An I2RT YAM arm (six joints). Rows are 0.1 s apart.
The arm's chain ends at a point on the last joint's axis. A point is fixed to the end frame.
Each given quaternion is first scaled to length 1.
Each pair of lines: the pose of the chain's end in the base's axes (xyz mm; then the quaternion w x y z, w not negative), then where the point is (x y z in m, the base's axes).
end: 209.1 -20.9 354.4 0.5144 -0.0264 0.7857 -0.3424
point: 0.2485 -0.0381 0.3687
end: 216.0 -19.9 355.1 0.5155 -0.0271 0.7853 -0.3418
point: 0.2554 -0.0370 0.3695
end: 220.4 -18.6 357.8 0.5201 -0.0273 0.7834 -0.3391
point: 0.2598 -0.0355 0.3725
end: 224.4 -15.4 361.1 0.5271 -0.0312 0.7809 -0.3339
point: 0.2639 -0.0317 0.3761
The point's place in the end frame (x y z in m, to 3 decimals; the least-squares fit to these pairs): -0.023 -0.009 0.038
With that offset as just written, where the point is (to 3 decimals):
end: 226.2 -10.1 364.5 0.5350 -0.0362 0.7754 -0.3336
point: 0.266 -0.026 0.380
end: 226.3 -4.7 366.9 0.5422 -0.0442 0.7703 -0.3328
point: 0.266 -0.019 0.383
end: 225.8 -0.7 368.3 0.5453 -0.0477 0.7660 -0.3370
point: 0.265 -0.015 0.385
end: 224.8 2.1 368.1 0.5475 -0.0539 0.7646 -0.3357
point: 0.265 -0.012 0.385
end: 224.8 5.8 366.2 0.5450 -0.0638 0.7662 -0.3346
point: 0.265 -0.007 0.383
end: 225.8 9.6 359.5 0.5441 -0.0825 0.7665 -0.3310
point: 0.267 -0.002 0.376
